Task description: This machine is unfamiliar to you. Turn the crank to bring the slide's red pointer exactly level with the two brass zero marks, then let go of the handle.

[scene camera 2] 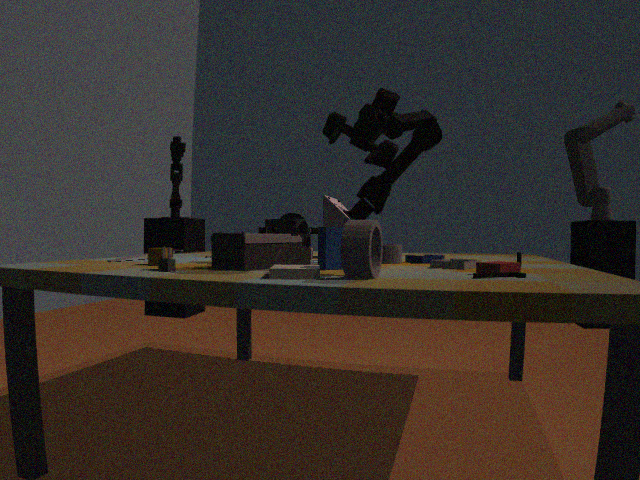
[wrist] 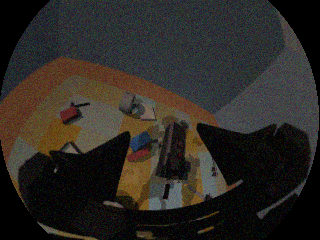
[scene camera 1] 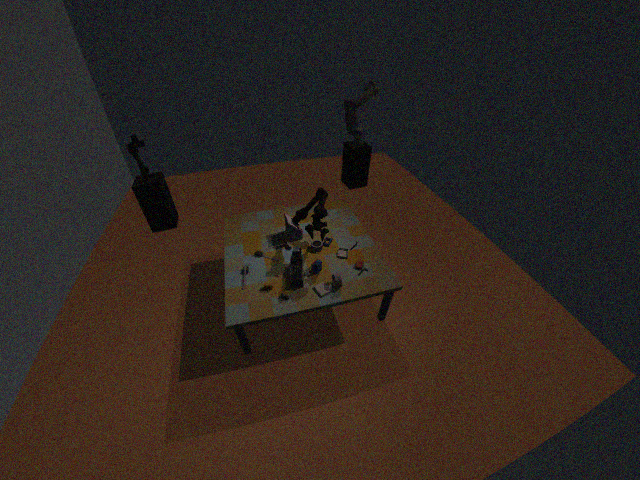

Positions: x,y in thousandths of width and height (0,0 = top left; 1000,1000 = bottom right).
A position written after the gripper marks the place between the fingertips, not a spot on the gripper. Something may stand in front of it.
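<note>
Gripper (scene camera 2: 543,316), (wrist: 511,544): open, holding nothing. Blue block (scene camera 2: 515,497). Long dark box (scene camera 2: 455,511), (wrist: 533,694).
</note>
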